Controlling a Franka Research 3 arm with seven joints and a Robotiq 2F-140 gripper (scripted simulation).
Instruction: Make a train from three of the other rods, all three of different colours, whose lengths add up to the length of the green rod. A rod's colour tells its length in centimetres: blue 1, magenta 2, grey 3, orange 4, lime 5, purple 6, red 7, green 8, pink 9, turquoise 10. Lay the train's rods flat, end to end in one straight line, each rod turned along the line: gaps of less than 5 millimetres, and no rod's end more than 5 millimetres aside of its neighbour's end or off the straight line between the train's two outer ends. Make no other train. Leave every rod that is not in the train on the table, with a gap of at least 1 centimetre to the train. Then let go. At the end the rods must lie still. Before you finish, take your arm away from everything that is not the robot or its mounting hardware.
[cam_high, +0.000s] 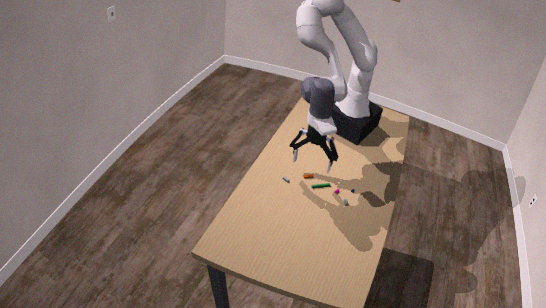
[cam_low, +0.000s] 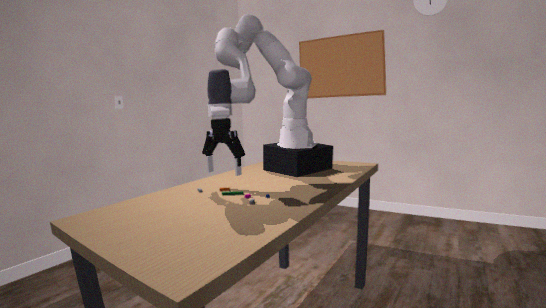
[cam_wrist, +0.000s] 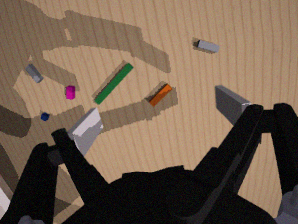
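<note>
My hand is 10 mm short of the blue rod, 200 mm to the right of it and 70 mm above it. Round my hand: magenta rod: 40 mm ahead, 130 mm to the left, 70 mm below; then green rod: 30 mm ahead, 60 mm to the left, 70 mm below; then orange rod: 10 mm to the right, 70 mm below.
</note>
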